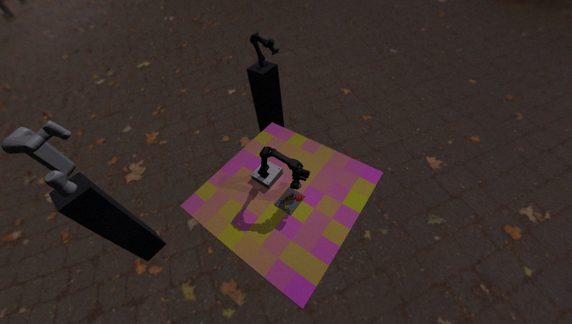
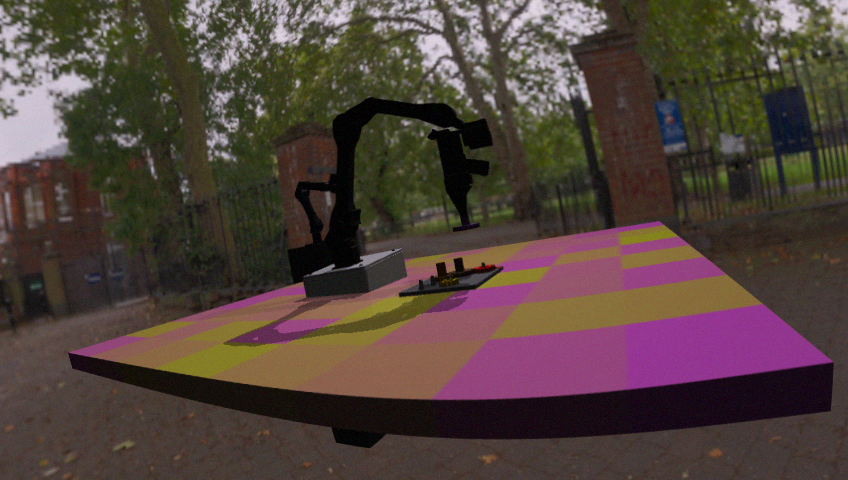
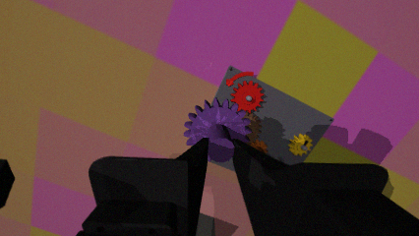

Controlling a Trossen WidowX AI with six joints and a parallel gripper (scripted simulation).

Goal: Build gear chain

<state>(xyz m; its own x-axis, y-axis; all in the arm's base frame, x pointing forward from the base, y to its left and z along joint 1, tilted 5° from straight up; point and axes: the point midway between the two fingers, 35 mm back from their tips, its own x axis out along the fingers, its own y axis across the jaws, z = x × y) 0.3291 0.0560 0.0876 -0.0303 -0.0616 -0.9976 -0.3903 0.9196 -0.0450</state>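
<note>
My gripper tip is 30 mm past the orange gear, 100 mm to the left of it and 110 mm above it. Also, from my gripper tip: purple gear: 10 mm below; then brown gear: 10 mm behind, 60 mm to the right, 110 mm below; then red gear: 40 mm ahead, 40 mm to the right, 120 mm below.
</note>
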